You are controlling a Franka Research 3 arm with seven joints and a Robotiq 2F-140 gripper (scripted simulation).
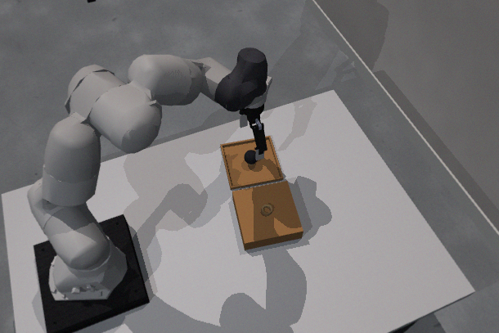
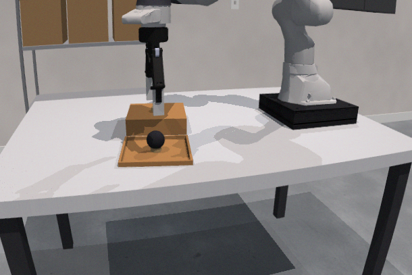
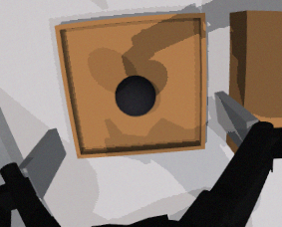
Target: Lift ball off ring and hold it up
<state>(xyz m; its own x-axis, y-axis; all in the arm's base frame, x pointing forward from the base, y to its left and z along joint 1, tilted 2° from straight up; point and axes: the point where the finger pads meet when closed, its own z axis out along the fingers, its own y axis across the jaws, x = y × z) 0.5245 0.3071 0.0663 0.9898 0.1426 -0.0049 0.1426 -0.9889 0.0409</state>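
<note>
The black ball is 10 cm below my hand. Round my hand: orange stand: 23 cm to the right, 10 cm below.
</note>
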